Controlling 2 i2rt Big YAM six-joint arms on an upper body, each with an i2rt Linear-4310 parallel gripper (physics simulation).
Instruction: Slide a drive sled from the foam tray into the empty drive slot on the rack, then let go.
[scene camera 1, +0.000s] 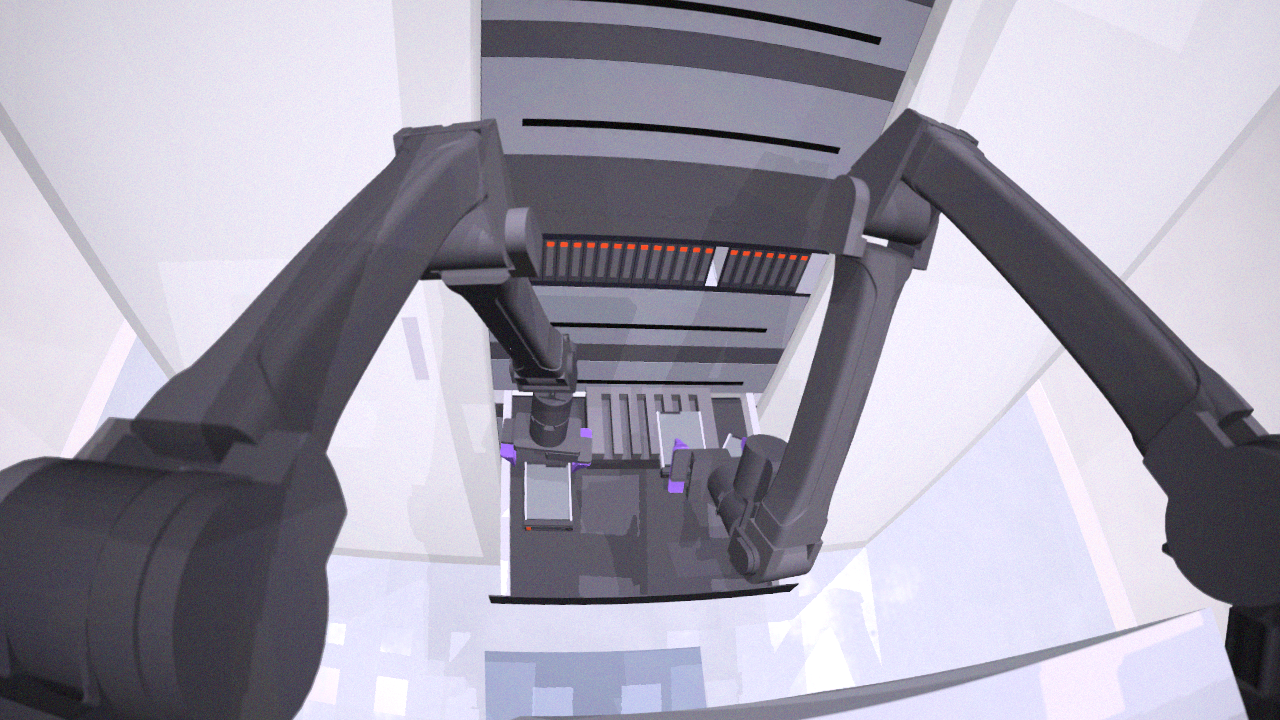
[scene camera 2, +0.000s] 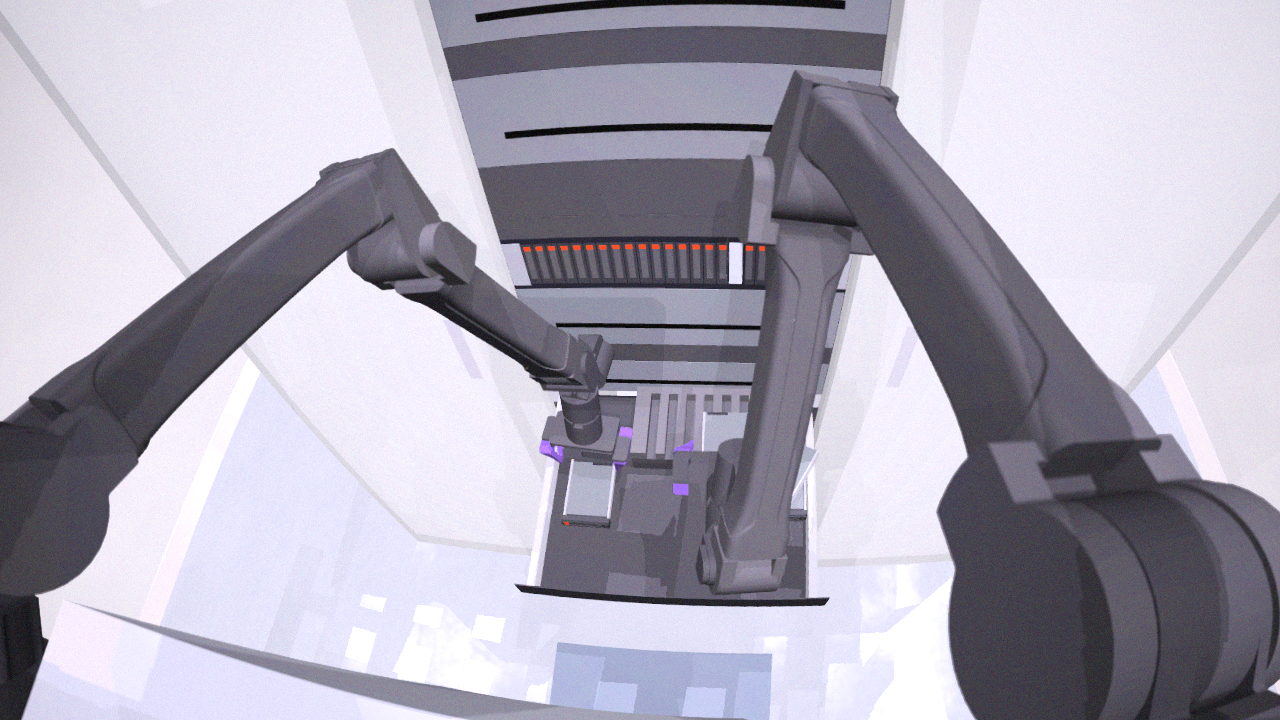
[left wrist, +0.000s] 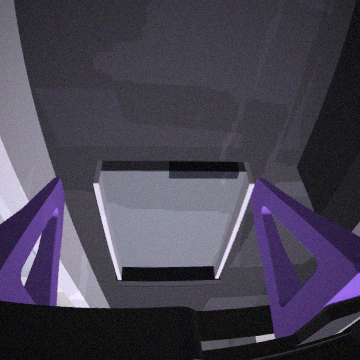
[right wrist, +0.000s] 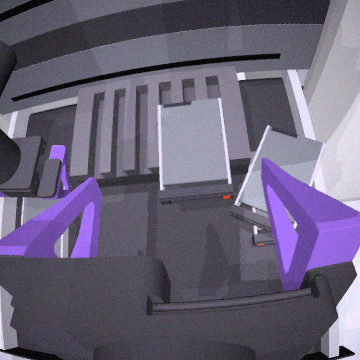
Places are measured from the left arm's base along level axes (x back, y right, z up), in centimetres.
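Pixels of known places: left gripper, fingertip midpoint: (scene camera 1: 543, 466) (scene camera 2: 589, 464) (left wrist: 160, 187) (right wrist: 40, 191); right gripper, fingertip midpoint: (scene camera 1: 709, 442) (right wrist: 176, 175).
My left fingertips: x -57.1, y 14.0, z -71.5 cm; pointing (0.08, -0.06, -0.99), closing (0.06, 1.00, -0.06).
For each thing: its top centre in the pictures, then the offset to it from my left fingertips. "spot": a spot on its surface instead.
- drive sled at its top centre: (left wrist: 170, 251) (right wrist: 39, 227) (scene camera 1: 547, 493) (scene camera 2: 589, 490) dx +5.3, dy +0.6, dz +0.5 cm
- tray at a spot on its surface: (scene camera 2: 671, 599) (scene camera 1: 650, 597) spot: dx +23.8, dy +15.6, dz +1.7 cm
- second sled at its top centre: (right wrist: 191, 145) (scene camera 2: 725, 443) (scene camera 1: 682, 441) dx -2.0, dy +22.6, dz +5.1 cm
- slotted foam at its top centre: (right wrist: 153, 116) (scene camera 2: 698, 420) (scene camera 1: 652, 419) dx -6.8, dy +18.1, dz +4.3 cm
- third sled at its top centre: (right wrist: 282, 174) (scene camera 2: 783, 469) (scene camera 1: 740, 464) dx +2.0, dy +32.2, dz +3.9 cm
A drive sled (scene camera 1: 547, 490) (scene camera 2: 588, 490) (left wrist: 162, 220) lies flat at the left of the tray (scene camera 1: 644, 598) (scene camera 2: 671, 599). My left gripper (scene camera 1: 546, 461) (scene camera 2: 588, 461) (left wrist: 160, 187) is open above its far end, with one finger out to each side. A second sled (scene camera 1: 682, 428) (right wrist: 195, 145) lies on the slotted foam (scene camera 1: 617, 425) (right wrist: 86, 132). A third sled (right wrist: 292, 157) leans askew at the right, with part of another sled (right wrist: 261, 243) under it. My right gripper (right wrist: 176, 175) is open and empty, above the tray's right half. The empty drive slot (scene camera 1: 716, 266) (scene camera 2: 735, 262) shows as a pale gap in the rack's drive row.
The drive row (scene camera 1: 626, 261) (scene camera 2: 626, 261) with orange tabs stands above and behind the tray. Rack panels (scene camera 1: 666, 94) lie above it. Pale walls (scene camera 1: 268, 134) stand on both sides. The right forearm (scene camera 1: 836, 385) (scene camera 2: 787, 385) comes down over the tray's right side.
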